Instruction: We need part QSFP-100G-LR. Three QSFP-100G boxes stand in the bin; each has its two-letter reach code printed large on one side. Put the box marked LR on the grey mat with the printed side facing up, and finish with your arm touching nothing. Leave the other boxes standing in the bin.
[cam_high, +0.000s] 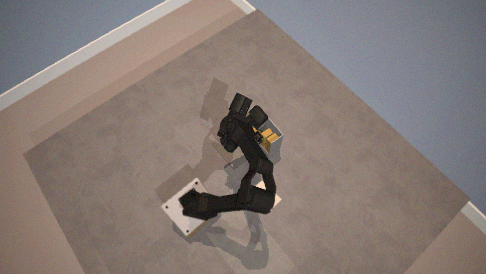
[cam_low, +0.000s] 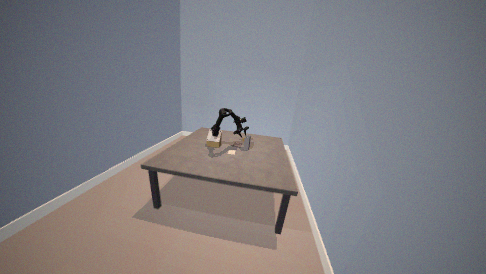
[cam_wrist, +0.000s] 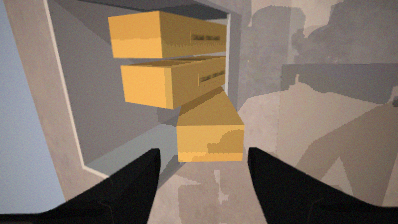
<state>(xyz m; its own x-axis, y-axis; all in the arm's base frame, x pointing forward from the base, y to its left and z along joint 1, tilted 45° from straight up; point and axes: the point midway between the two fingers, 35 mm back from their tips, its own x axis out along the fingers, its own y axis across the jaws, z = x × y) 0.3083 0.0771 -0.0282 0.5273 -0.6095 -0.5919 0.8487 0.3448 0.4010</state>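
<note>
Right now the grey mat is 130 mm below my gripper tip, 70 mm behind it and 40 mm to the left of it.
</note>
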